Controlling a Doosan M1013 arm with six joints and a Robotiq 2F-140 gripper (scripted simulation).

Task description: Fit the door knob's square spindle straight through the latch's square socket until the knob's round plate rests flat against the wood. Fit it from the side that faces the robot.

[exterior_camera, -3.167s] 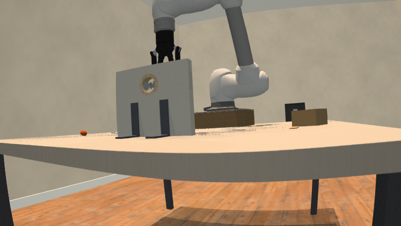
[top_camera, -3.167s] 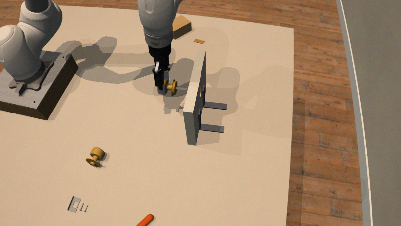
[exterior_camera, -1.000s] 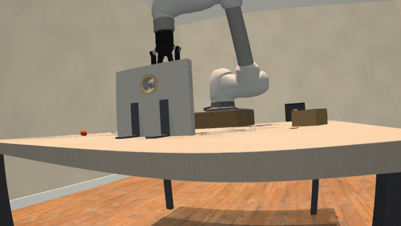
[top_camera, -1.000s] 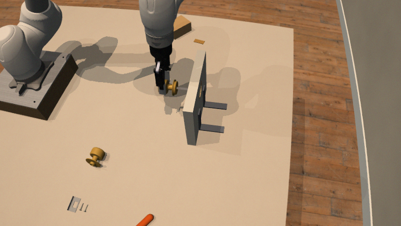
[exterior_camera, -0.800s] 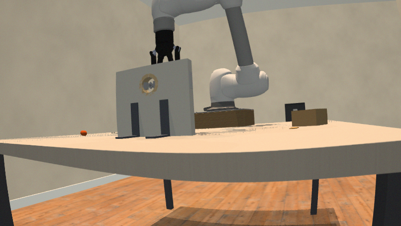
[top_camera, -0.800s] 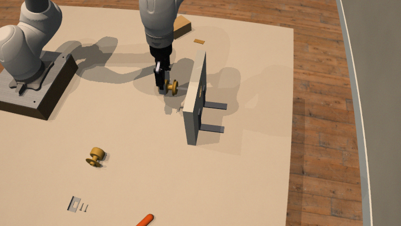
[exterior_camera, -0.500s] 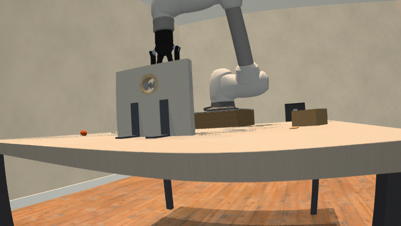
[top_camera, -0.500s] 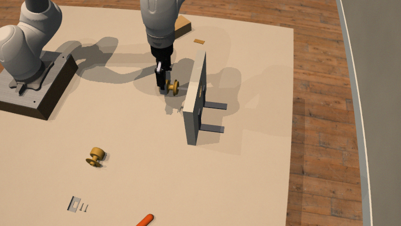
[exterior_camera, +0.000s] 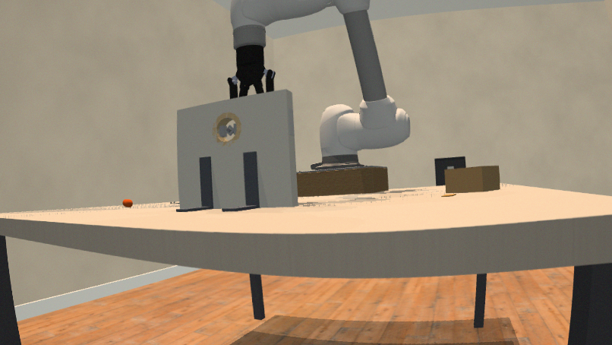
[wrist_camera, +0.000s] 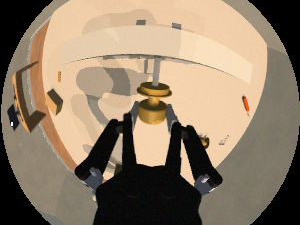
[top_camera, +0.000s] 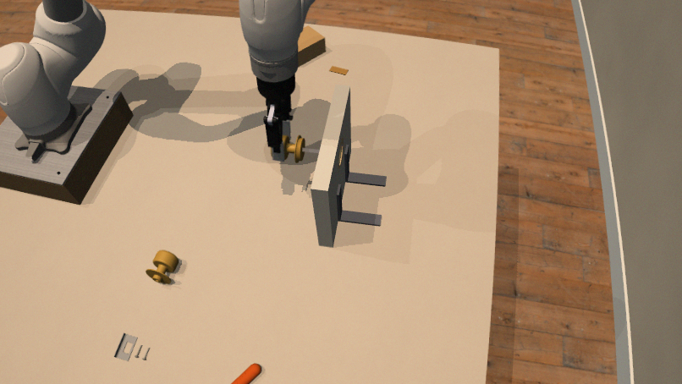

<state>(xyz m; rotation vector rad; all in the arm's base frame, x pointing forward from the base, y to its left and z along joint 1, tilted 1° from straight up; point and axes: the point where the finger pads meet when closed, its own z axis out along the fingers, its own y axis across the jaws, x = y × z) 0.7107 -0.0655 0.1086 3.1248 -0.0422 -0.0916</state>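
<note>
Right now my hand is 12 cm short of the wooden door panel and 5 cm above it. The rest, counted from my hand: brass knob (26 cm behind, 27 cm to the right, 17 cm below); orange-handled tool (4 cm behind, 54 cm to the right, 19 cm below); small brass plate (6 cm ahead, 47 cm to the left, 20 cm below).
</note>
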